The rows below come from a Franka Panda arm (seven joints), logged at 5 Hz.
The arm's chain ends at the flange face. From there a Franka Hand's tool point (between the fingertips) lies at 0.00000 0.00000 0.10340 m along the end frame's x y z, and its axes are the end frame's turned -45 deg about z.
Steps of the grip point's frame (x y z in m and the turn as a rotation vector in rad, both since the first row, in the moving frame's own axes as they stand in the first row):
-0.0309, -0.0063, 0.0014, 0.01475, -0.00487, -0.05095
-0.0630, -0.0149, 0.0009, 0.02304, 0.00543, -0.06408
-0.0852, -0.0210, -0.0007, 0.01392, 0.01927, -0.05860
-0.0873, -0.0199, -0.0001, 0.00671, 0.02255, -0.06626
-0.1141, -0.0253, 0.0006, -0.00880, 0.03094, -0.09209
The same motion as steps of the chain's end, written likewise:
-0.0249, 0.0181, 0.0014, 0.00699, -0.01387, -0.05095
-0.0537, 0.0361, 0.0009, 0.02013, -0.01245, -0.06408
-0.0754, 0.0478, -0.0007, 0.02347, 0.00378, -0.05860
-0.0769, 0.0498, -0.0001, 0.02069, 0.01120, -0.06626
-0.1014, 0.0645, 0.0007, 0.01566, 0.02810, -0.09209

